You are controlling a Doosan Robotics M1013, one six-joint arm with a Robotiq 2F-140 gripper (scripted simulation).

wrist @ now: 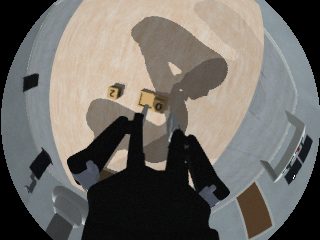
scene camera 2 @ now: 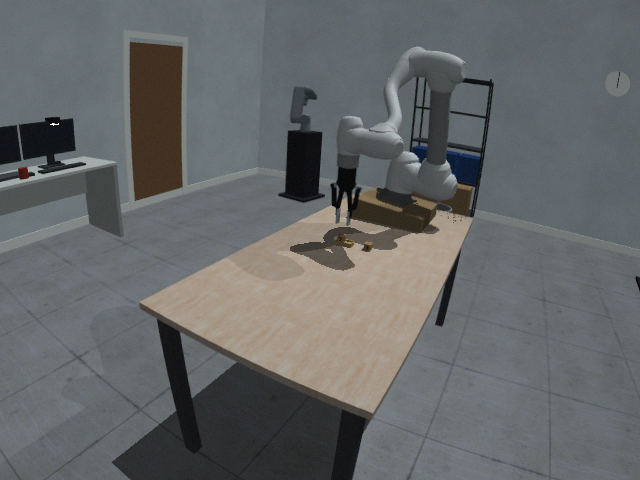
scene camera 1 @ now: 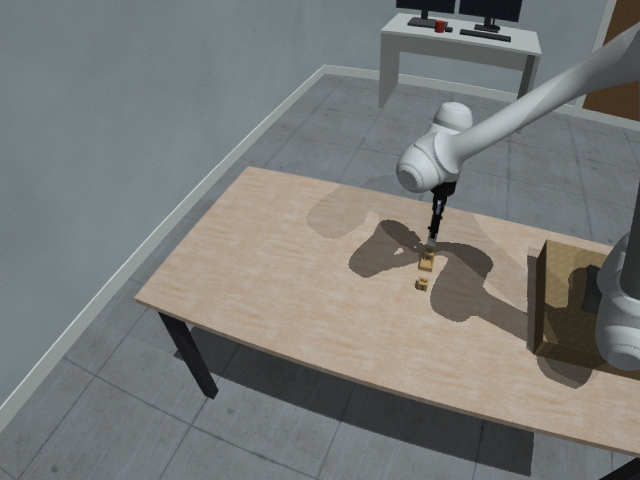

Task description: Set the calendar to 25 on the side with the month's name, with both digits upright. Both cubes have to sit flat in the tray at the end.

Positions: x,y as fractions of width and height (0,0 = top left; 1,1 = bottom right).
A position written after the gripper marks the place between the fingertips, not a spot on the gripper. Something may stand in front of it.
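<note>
Scene camera 2 shows the gripper (scene camera 2: 0.54,0.47). Visible in the wrist view: the gripper (wrist: 0.49,0.48). Visible in scene camera 1: the gripper (scene camera 1: 0.67,0.50).
</note>
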